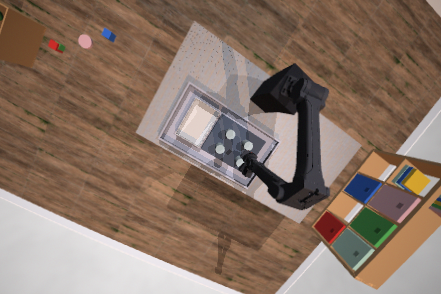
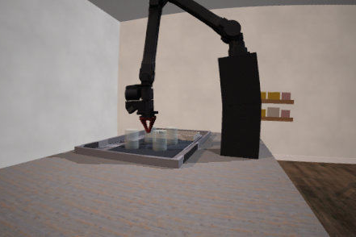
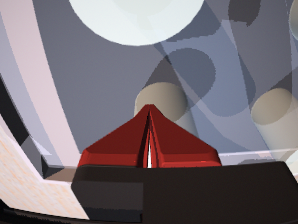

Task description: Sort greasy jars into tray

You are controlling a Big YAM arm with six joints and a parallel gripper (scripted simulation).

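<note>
My hand is 90 mm to the left of the dark drying mat, 90 mm above it and 10 mm past it. From my hand the other things lie so: pale tray (410 mm to the right, 80 mm below, 60 mm behind).
</note>
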